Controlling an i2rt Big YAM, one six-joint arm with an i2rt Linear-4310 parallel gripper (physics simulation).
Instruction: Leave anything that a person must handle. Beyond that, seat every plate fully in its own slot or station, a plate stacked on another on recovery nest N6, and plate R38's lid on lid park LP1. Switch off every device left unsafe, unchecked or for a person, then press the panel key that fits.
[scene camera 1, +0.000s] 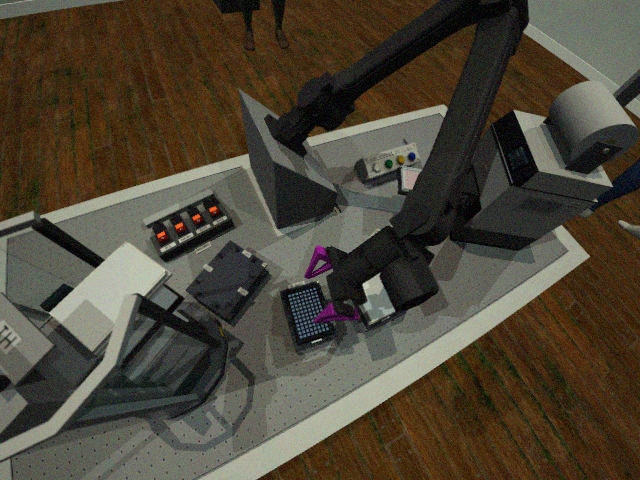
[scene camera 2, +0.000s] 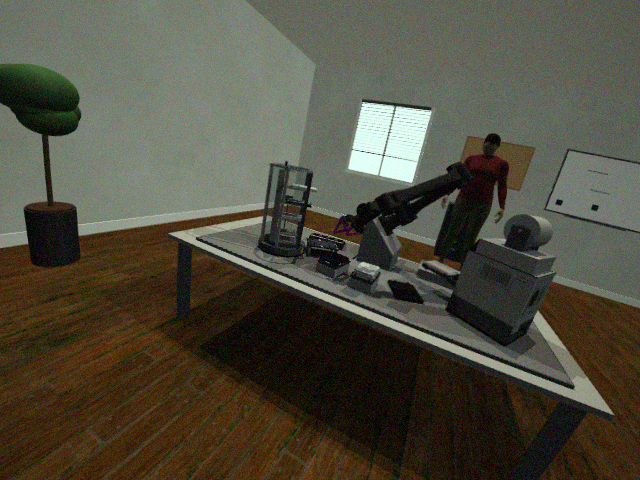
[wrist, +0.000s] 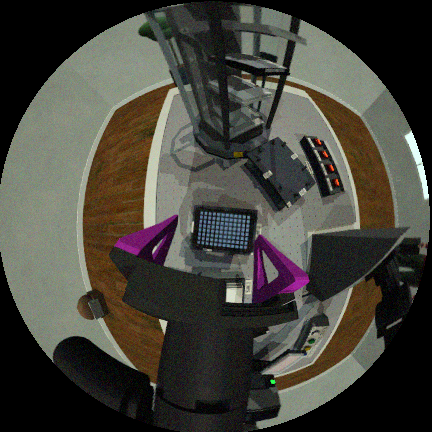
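Where they show: gripper, fingertip midpoint: (scene camera 1: 310, 298) (scene camera 2: 340, 233) (wrist: 218, 228); arm's base at its link origin: (scene camera 1: 284, 138) (scene camera 2: 384, 226).
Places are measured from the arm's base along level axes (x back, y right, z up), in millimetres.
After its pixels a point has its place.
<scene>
My gripper (scene camera 1: 311, 298) {x -425, y 83, z -10 mm} (scene camera 2: 341, 227) {x -425, y 83, z -10 mm} (wrist: 218, 228) {x -425, y 83, z -10 mm} is open and empty, its purple fingers above and to either side of a plate with blue wells (scene camera 1: 305, 307) {x -411, y 81, z -133 mm} (wrist: 225, 237) {x -418, y 63, z -133 mm}. The plate sits on a low holder; I cannot tell how fully it is seated. A white-topped plate (scene camera 1: 377, 302) {x -463, y -82, z -114 mm} (wrist: 234, 292) {x -392, y -53, z -113 mm} is beside it, partly hidden by the gripper body. A dark flat station (scene camera 1: 227, 281) {x -288, y 238, z -136 mm} (wrist: 281, 172) {x -286, y 218, z -136 mm} with small pale labels lies between the wells plate and the tower. A switch bank (scene camera 1: 192, 228) {x -100, y 297, z -156 mm} (wrist: 320, 167) {x -123, y 272, z -158 mm} shows several orange-lit switches. The key panel (scene camera 1: 388, 164) {x -64, y -337, z -128 mm} (wrist: 312, 340) {x -58, y -336, z -126 mm} has white, green, yellow and blue keys.
A shelved tower (scene camera 1: 170, 382) {x -490, y 327, z 61 mm} (scene camera 2: 311, 180) {x -422, y 286, z 190 mm} (wrist: 225, 112) {x -420, y 288, z -27 mm} stands at one end, a boxy instrument (scene camera 1: 537, 206) {x -411, y -540, z 26 mm} (scene camera 2: 498, 289) {x -426, y -571, z -15 mm} at the other. My grey wedge base (scene camera 1: 305, 198) {x -141, y -15, z -92 mm} stands at the rear. A dark slab (scene camera 2: 405, 290) {x -353, y -257, z -181 mm} lies near the instrument. A person (scene camera 2: 485, 178) stands behind the table.
</scene>
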